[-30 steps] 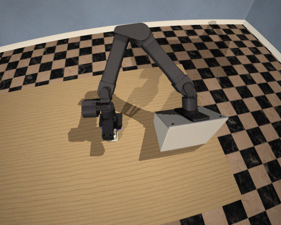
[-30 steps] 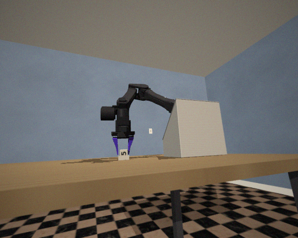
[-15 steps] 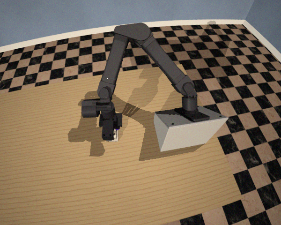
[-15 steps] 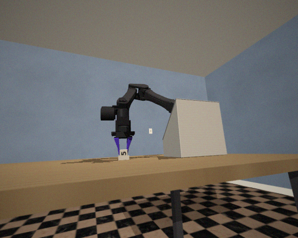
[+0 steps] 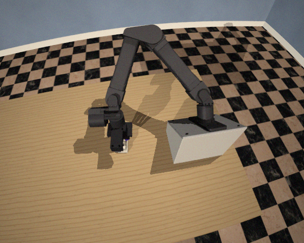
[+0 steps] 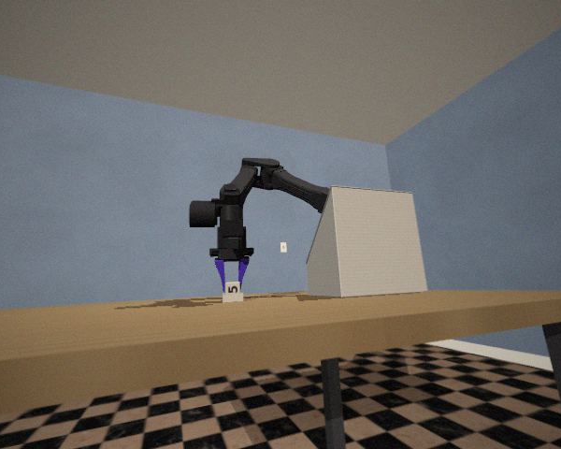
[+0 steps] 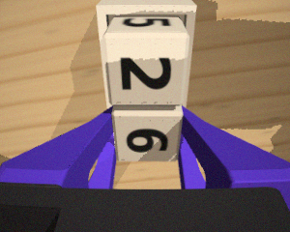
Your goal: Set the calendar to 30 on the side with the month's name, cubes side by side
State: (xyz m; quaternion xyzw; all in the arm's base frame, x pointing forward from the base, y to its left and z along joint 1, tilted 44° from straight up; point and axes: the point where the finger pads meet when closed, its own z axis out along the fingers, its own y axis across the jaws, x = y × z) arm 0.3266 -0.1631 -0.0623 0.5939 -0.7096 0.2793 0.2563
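My hand is 20 mm to the right of the white tray and 20 mm above it.
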